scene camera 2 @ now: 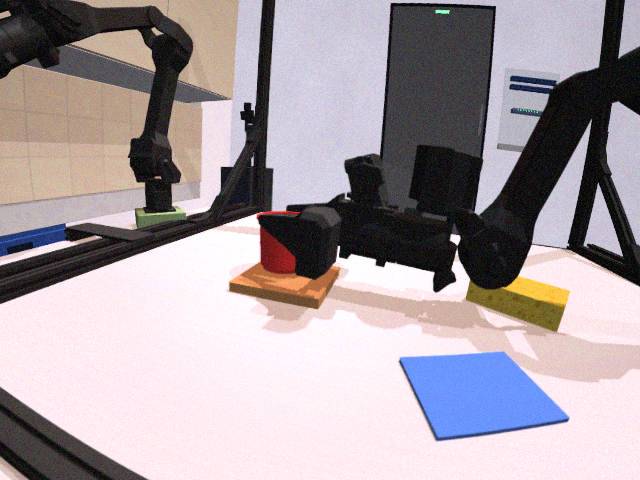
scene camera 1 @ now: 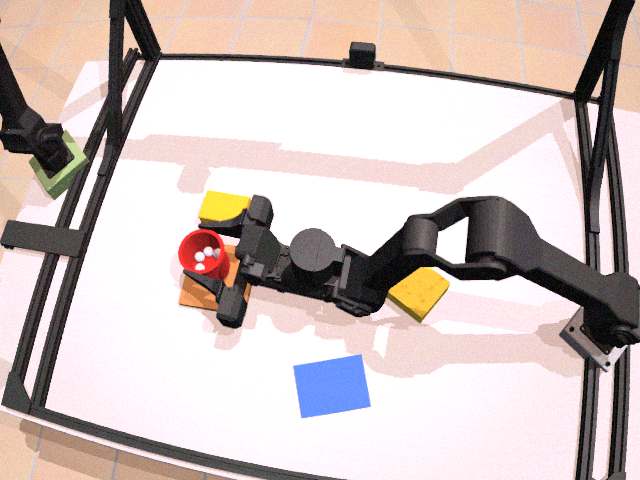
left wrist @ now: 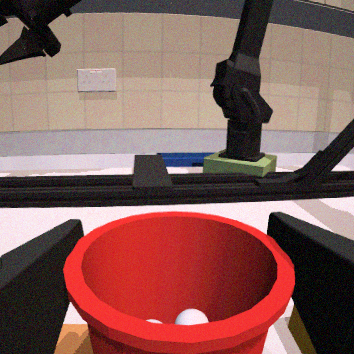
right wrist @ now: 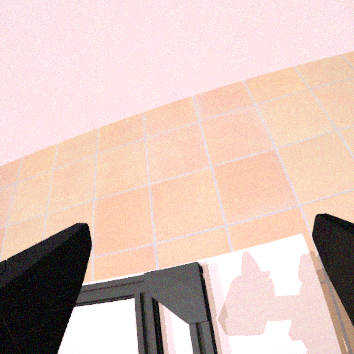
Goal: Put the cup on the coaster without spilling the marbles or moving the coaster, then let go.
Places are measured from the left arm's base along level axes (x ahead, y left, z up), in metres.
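Where they show: left gripper, fingertip midpoint: (scene camera 2: 273,213) (scene camera 1: 190,248) (left wrist: 176,227); right gripper, fingertip midpoint: (right wrist: 202,230); left arm's base, link origin: (scene camera 1: 604,327); right arm's base, link origin: (scene camera 2: 159,210) (scene camera 1: 56,158) (left wrist: 241,155).
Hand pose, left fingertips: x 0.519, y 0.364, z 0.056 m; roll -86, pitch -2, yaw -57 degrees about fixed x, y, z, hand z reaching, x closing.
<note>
Each offset is from my left fingertips to the top centre of the thing. "pt": to the spot under its first point.
A red cup @(dx -0.014, dy -0.009, dz -0.001 m) (scene camera 1: 223,266) (scene camera 2: 275,253) (left wrist: 175,335) is upright, with several white marbles @(dx +0.007, dy -0.005, dz -0.044 m) (scene camera 1: 199,256) (left wrist: 192,317) inside. My left gripper (scene camera 1: 193,249) (scene camera 2: 275,212) (left wrist: 176,227) is shut on the cup, one finger on each side below the rim. The square orange-brown coaster @(dx -0.028, dy -0.008, dz -0.072 m) (scene camera 1: 192,297) (scene camera 2: 273,294) (left wrist: 72,340) lies flat on the table. The cup is over its back part in scene camera 2, with its base at or very near the top face; contact cannot be told. My right gripper (right wrist: 202,230) is open and empty, away from the coaster.
A yellow block @(dx +0.044, dy -0.086, dz -0.048 m) (scene camera 1: 222,205) lies close behind the coaster, beside the left gripper's far finger. A yellow sponge @(dx -0.237, dy -0.205, dz -0.054 m) (scene camera 1: 419,291) (scene camera 2: 522,302) lies under the left arm. A flat blue square @(pt dx -0.272, dy -0.017, dz -0.080 m) (scene camera 1: 331,386) (scene camera 2: 480,395) lies nearer the front. Black frame rails (scene camera 1: 180,444) edge the table.
</note>
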